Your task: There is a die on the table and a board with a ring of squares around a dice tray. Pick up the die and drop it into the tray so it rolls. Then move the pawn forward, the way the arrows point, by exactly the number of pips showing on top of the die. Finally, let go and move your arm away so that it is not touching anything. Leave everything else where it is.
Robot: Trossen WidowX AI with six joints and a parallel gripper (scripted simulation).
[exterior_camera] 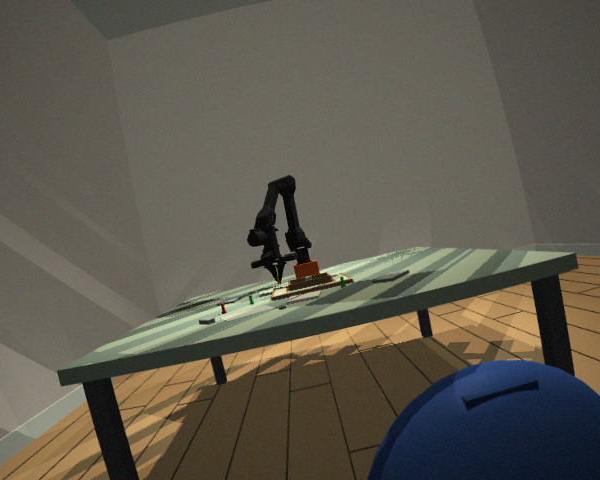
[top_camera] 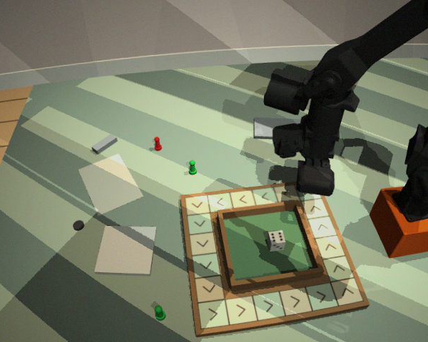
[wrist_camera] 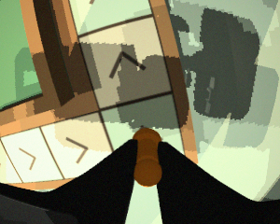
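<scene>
Now: the orange pawn 10 mm above my gripper tip. From my gripper tip the other things lie so: grey slab (30 mm behind, 200 mm to the right, 30 mm below); then white die (100 mm ahead, 110 mm to the left, 10 mm below); then green dice tray (120 mm ahead, 110 mm to the left, 30 mm below).
</scene>
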